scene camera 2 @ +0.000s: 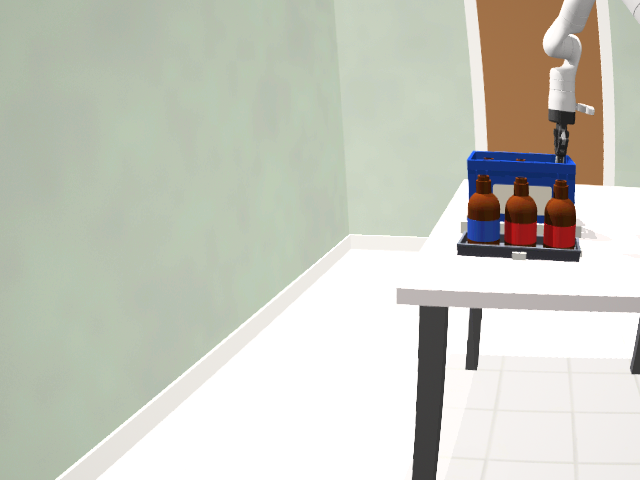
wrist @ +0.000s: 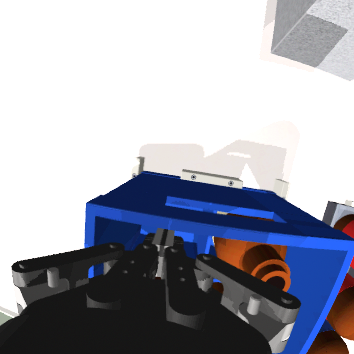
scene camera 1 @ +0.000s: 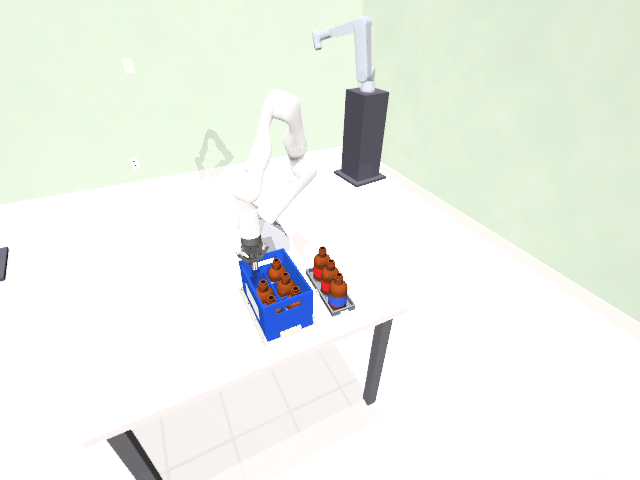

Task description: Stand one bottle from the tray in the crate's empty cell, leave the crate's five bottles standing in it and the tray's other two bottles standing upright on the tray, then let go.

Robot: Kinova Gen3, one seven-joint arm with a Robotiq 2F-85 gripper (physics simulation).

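Seen in the pictures: gripper, fingertip midpoint: [wrist: 164, 239] [scene camera 1: 254, 269]; arm's base, origin of the base link: [scene camera 1: 265, 217].
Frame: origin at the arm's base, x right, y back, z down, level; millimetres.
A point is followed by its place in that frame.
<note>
The blue crate [scene camera 1: 289, 324] {x 174, y -535, z 111 mm} [scene camera 2: 547, 166] {x 59, y -346, z -8 mm} [wrist: 140, 195] {x 209, y -257, z 26 mm} stands on the table with several brown bottles upright in it; one crate bottle [scene camera 1: 276, 272] {x 117, y -334, z 38 mm} [wrist: 235, 250] {x 127, y -305, z 37 mm} stands beside the empty corner cell. My gripper [scene camera 1: 254, 267] {x 188, y -290, z 20 mm} [scene camera 2: 560, 160] {x 188, y -290, z 20 mm} [wrist: 164, 239] {x 188, y -290, z 20 mm} is shut with nothing between its fingers. It points down, its tips at about rim height over that empty cell, left of the bottle in the wrist view. The grey tray [scene camera 1: 333, 312] {x -7, y -555, z 137 mm} [scene camera 2: 547, 253] {x -134, y -373, z 144 mm} holds three upright bottles: a blue-labelled one [scene camera 1: 338, 298] {x -36, y -543, z 86 mm} [scene camera 2: 483, 227] {x -94, y -514, z 101 mm} at one end, a red-labelled one [scene camera 1: 328, 279] {x -50, y -455, z 64 mm} [scene camera 2: 520, 229] {x -114, y -434, z 99 mm} in the middle and another red-labelled one [scene camera 1: 320, 263] {x -71, y -364, z 55 mm} [scene camera 2: 559, 229] {x -133, y -348, z 94 mm}.
The tray lies alongside the crate with a narrow gap between them. The crate's high walls surround the fingertips. Pale brackets [wrist: 212, 179] {x 142, y -257, z 129 mm} sit at the crate's foot. The table's edge [scene camera 2: 516, 300] {x -317, y -458, z 173 mm} runs beyond the tray. A second arm on a dark pedestal [scene camera 1: 363, 136] stands far back.
</note>
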